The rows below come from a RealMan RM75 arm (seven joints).
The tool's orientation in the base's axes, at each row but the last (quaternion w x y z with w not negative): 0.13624 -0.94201 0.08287 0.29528; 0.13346 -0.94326 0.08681 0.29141; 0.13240 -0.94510 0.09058 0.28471; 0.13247 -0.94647 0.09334 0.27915; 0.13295 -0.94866 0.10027 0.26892
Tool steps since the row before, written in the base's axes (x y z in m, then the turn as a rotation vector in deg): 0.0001 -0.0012 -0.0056 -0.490 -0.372 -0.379; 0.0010 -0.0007 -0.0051 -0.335 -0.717 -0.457; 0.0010 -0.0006 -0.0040 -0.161 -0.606 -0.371; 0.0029 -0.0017 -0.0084 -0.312 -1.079 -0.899; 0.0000 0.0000 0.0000 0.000 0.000 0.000
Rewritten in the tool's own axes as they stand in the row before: 0.0034 0.0023 0.0040 -0.150 0.548 0.447; 0.0038 0.0014 0.0033 0.050 0.854 0.323; 0.0031 0.0011 0.0025 0.134 0.688 0.198; 0.0072 0.0026 0.0048 0.350 1.279 0.558; 0.0000 0.0000 0.0000 0.000 0.000 0.000
